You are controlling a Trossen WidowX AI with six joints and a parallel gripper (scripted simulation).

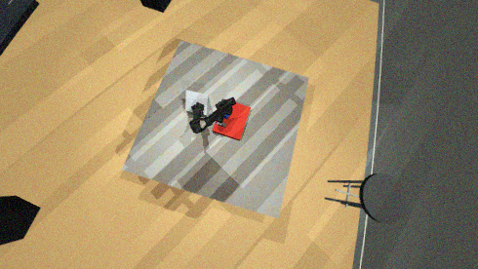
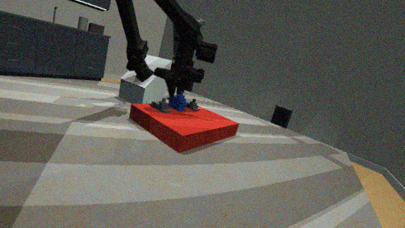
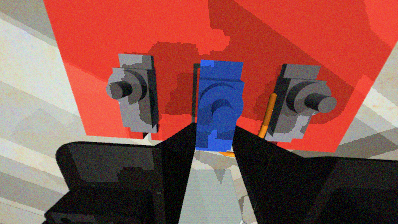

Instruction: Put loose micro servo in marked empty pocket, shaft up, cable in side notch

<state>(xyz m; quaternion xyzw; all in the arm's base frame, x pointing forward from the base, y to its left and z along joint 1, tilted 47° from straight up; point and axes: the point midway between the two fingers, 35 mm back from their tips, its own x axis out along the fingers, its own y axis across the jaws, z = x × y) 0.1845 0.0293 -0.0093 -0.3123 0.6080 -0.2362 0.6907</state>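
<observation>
Now: gripper tip 120 mm short of the red deck, 10 mm to the right of it and 50 mm above it.
</observation>
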